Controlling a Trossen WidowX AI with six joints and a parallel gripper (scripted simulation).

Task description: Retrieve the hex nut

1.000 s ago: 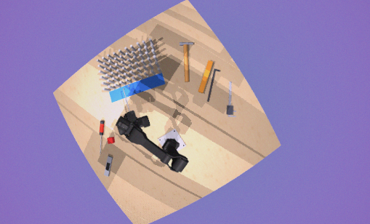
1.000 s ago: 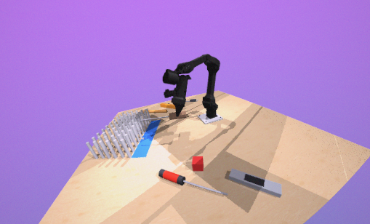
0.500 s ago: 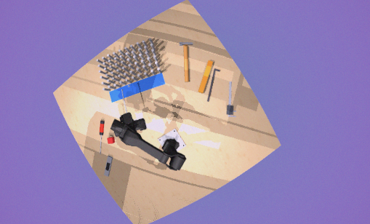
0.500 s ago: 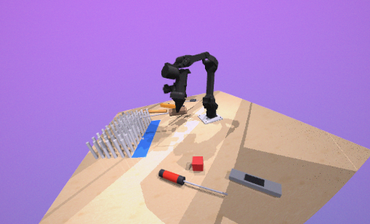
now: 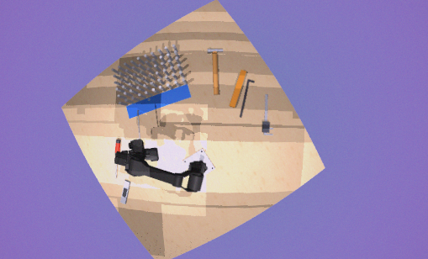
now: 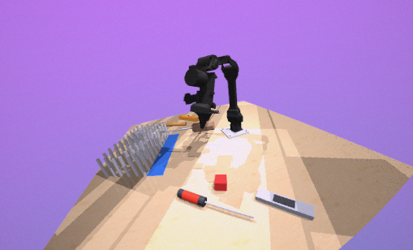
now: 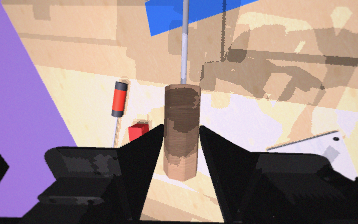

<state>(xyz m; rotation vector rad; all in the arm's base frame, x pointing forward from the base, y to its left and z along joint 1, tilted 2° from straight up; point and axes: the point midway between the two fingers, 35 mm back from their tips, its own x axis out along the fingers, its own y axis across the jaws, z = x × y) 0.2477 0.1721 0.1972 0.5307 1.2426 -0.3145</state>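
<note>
Now: the red cube 170 mm to the left of my gripper tip, 150 mm below it and 10 mm ahead of it. Also, from my gripper tip: flat grey bar 320 mm to the left, 160 mm below, 120 mm behind; then thin metal rod tool 90 mm ahead, 50 mm to the right, 10 mm below; then blue taped strip 200 mm to the right, 190 mm ahead, 170 mm below.
</note>
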